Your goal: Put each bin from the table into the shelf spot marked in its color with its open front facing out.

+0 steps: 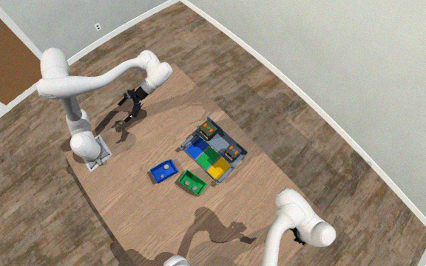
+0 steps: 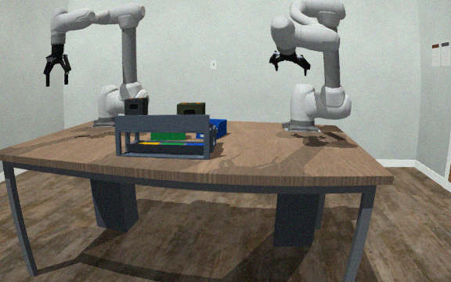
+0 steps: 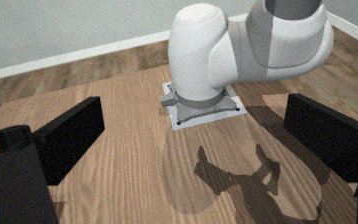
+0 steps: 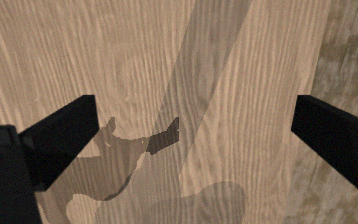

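My left gripper is now 70 mm short of the green bin, 590 mm to the left of it and 310 mm above it. Also, from my left hand: blue bin 30 mm behind, 390 mm to the right, 310 mm below; olive box 380 mm ahead, 400 mm to the right, 190 mm below; round part 370 mm to the right, 330 mm below.
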